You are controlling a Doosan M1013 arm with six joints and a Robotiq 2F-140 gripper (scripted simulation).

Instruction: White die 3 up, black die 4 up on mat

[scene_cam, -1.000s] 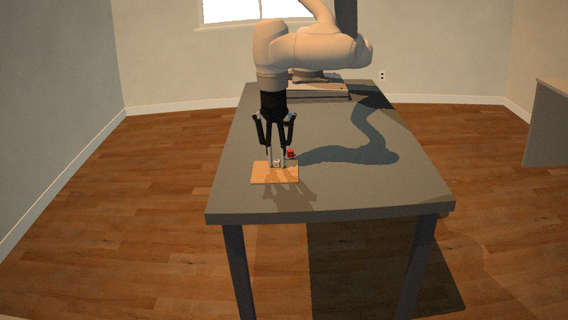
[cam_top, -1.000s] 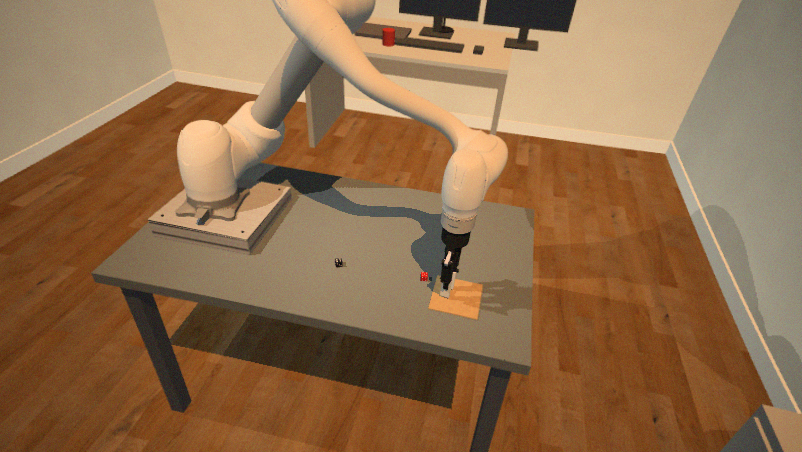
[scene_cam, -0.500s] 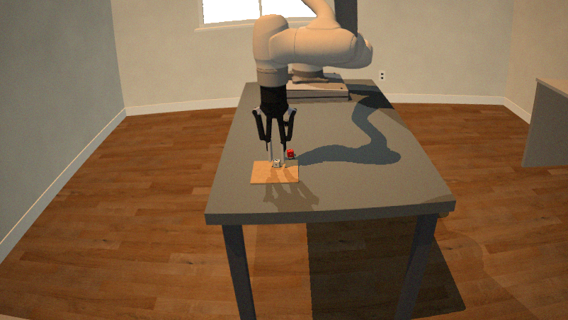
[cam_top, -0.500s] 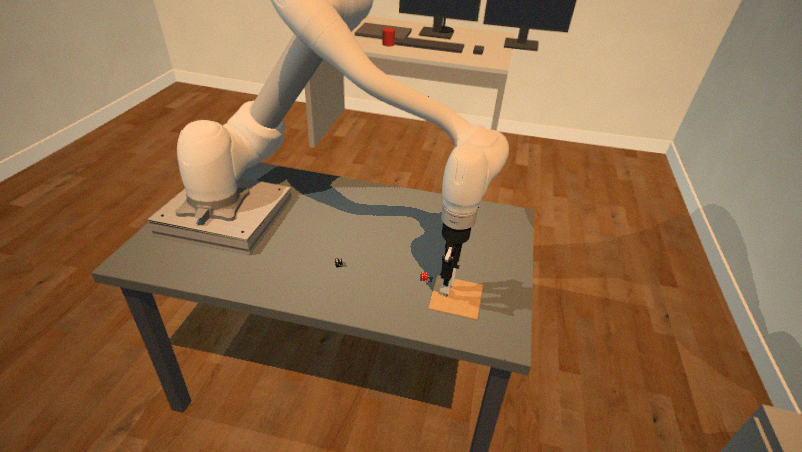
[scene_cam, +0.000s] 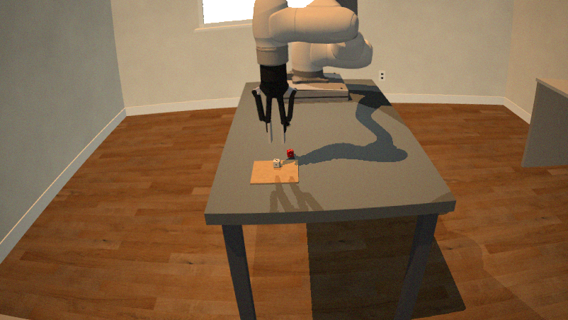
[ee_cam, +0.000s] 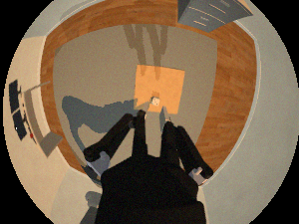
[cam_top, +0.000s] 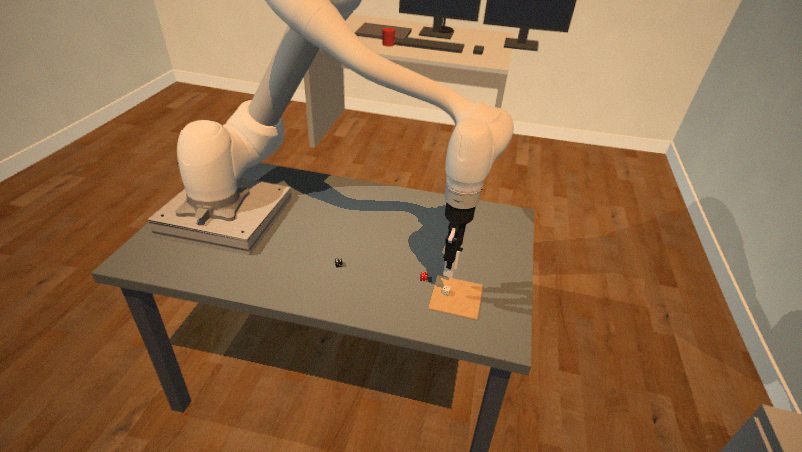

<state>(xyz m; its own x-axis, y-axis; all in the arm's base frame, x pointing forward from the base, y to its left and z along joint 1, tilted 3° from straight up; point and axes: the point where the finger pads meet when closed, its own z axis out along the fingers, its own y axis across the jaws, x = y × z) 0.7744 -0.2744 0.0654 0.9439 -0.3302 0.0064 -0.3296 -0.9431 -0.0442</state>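
My hand is 34 cm past the black die, 8 cm to the right of it and 11 cm above it. Round my hand: white die (11 cm below); orange mat (3 cm ahead, 1 cm to the right, 12 cm below); red die (7 cm behind, 5 cm to the left, 11 cm below).
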